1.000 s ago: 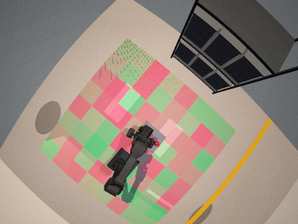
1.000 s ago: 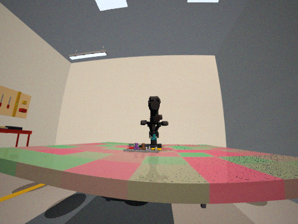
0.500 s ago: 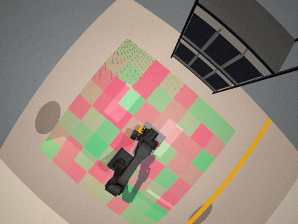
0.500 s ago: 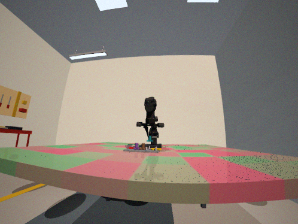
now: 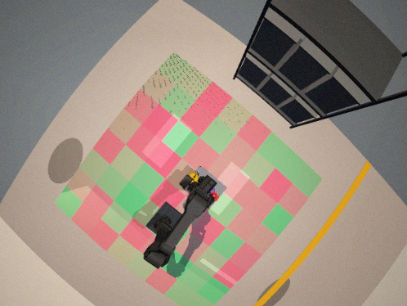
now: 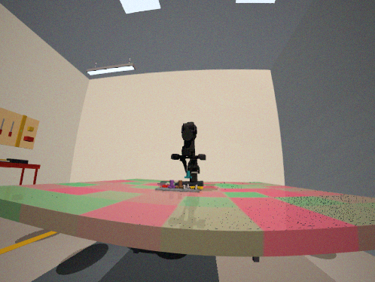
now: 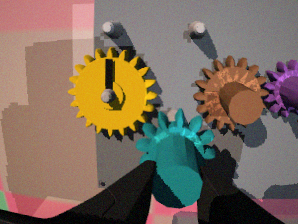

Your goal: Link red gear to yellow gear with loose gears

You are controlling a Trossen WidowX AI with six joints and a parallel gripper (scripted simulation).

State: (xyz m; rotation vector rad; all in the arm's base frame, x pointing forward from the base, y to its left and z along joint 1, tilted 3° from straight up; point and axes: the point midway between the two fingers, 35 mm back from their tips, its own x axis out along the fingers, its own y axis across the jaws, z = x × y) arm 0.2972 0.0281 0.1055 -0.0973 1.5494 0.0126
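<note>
My gripper tip is 6 cm above the brown gear, 4 cm to the left of it and 3 cm short of it. From my gripper tip the other things lie so: purple gear (8 cm to the right, 6 cm below, 4 cm ahead); then yellow gear (7 cm below, 5 cm to the left, 1 cm ahead); then teal gear (1 cm below).
</note>
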